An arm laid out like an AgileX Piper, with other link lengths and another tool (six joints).
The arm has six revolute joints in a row. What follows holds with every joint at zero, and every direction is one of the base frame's. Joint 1 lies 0.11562 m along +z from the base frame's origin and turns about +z. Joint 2 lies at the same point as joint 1 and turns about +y. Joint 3 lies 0.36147 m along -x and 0.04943 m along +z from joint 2 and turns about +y. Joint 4 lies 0.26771 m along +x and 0.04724 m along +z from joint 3 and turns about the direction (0.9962, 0, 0.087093). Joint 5 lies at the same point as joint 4 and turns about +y. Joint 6 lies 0.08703 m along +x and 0.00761 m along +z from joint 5 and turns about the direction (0.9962, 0, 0.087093). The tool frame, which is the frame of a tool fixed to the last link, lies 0.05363 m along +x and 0.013 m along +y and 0.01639 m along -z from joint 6; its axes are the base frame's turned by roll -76.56, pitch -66.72 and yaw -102.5 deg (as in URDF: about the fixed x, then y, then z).
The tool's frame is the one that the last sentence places.
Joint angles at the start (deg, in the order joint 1, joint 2, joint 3, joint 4, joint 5, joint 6): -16.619, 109.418, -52.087, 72.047, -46.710, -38.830
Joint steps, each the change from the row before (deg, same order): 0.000, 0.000, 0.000, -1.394, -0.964, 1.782; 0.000, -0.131, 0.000, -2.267, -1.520, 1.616; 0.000, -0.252, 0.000, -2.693, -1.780, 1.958; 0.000, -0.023, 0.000, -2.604, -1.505, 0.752; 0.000, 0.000, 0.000, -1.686, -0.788, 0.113; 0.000, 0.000, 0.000, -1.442, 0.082, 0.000; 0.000, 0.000, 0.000, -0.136, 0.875, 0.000; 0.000, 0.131, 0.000, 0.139, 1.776, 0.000
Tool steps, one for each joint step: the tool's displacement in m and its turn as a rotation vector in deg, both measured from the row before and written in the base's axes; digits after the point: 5 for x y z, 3 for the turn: 0.00144, -0.00136, 0.00311, -0.925, -1.338, -0.158; 0.00191, -0.00196, 0.00585, -1.972, -1.285, 0.332; 0.00233, -0.00187, 0.00787, -2.308, -1.742, 0.486; 0.00241, -0.00128, 0.00542, -2.439, -0.530, 1.004; 0.00167, -0.00043, 0.00303, -1.578, 0.005, 0.869; 0.00201, 0.00077, 0.00116, -0.787, 0.277, 1.179; 0.00084, 0.00130, -0.00152, 0.616, 0.274, 0.574; 0.00125, 0.00248, -0.00446, 1.534, 0.608, 0.837
